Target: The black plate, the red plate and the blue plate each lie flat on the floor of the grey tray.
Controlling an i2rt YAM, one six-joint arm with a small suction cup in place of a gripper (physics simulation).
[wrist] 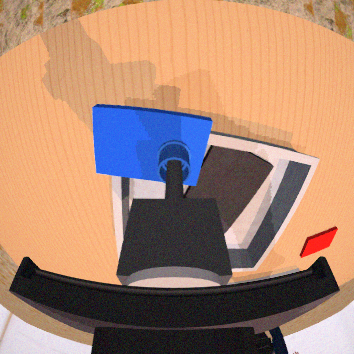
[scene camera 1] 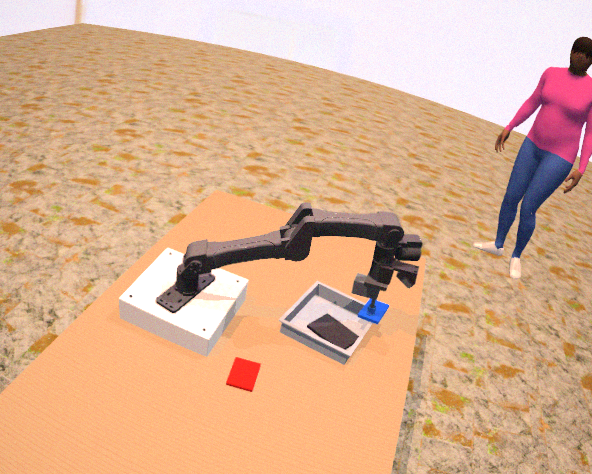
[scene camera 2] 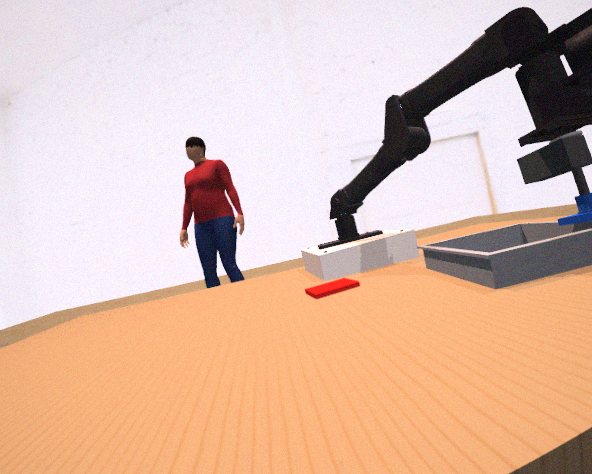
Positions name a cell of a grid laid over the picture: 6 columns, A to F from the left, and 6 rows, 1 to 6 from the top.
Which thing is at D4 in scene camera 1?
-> The suction cup.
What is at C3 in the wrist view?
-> A blue plate.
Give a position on a red plate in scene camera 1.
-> C5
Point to a grey tray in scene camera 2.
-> F4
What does the black plate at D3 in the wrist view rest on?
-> A grey tray.
